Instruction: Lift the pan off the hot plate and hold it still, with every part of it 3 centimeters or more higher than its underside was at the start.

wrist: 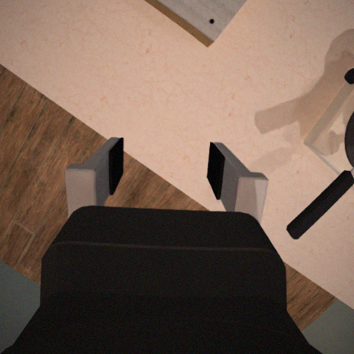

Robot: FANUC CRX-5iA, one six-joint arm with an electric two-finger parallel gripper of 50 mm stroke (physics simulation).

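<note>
The pan shows in part at the right edge of the wrist view. Its black handle [320,205] points down and to the left, and a dark piece of its body [350,141] is cut off by the frame edge. The hot plate [324,131], a pale block, shows in part under and beside the pan; the rest is out of view. My gripper [165,157] is open and empty, to the left of the pan handle and apart from it. The space between its fingers lies over the table's edge.
A grey board [200,15] with a brown side and a small dark hole stands at the top. A black knob-like part [350,76] shows at the right edge. Shadows fall on the pale table top [125,75] left of the hot plate. Wooden floor [45,145] shows beyond the table's edge.
</note>
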